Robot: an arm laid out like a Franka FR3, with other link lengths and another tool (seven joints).
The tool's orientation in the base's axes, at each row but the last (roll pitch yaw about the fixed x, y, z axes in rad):
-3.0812, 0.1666, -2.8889
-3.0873, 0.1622, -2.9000
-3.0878, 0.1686, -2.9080
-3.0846, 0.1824, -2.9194
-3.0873, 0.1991, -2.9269
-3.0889, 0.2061, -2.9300
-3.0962, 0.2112, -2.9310
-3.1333, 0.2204, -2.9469
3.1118, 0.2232, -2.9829
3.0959, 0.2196, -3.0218
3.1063, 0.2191, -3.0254
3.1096, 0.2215, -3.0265
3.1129, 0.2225, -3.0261
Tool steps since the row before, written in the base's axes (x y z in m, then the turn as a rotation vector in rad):
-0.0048, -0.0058, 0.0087, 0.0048, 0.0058, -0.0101
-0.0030, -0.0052, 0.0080, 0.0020, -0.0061, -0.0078
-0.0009, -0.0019, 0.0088, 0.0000, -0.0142, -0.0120
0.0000, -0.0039, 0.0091, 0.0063, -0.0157, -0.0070
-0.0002, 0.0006, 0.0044, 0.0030, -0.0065, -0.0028
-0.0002, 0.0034, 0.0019, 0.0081, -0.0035, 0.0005
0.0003, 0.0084, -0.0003, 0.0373, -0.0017, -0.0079
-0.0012, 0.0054, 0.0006, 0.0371, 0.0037, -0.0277
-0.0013, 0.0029, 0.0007, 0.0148, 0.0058, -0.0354
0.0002, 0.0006, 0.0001, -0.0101, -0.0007, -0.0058
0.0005, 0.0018, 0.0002, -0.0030, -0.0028, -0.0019
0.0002, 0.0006, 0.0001, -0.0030, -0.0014, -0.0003
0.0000, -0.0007, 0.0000, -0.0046, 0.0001, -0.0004
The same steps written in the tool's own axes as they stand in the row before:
0.0046, -0.0050, -0.0093, -0.0043, 0.0051, 0.0107
0.0028, -0.0048, -0.0083, 0.0008, -0.0060, 0.0081
-0.0002, -0.0021, -0.0088, 0.0053, -0.0132, 0.0120
-0.0008, -0.0043, -0.0089, -0.0014, -0.0163, 0.0083
-0.0008, 0.0004, -0.0044, -0.0010, -0.0068, 0.0034
-0.0009, 0.0033, -0.0019, -0.0071, -0.0051, 0.0012
-0.0019, 0.0082, 0.0004, -0.0337, -0.0088, 0.0157
0.0000, 0.0055, -0.0007, -0.0302, -0.0033, 0.0352
0.0006, 0.0031, -0.0008, -0.0073, 0.0023, 0.0380
-0.0003, 0.0006, 0.0000, 0.0111, 0.0004, 0.0035
-0.0007, 0.0017, 0.0000, 0.0036, -0.0025, 0.0010
-0.0003, 0.0006, 0.0000, 0.0031, -0.0010, -0.0004
0.0001, -0.0007, 0.0000, 0.0045, 0.0006, -0.0006

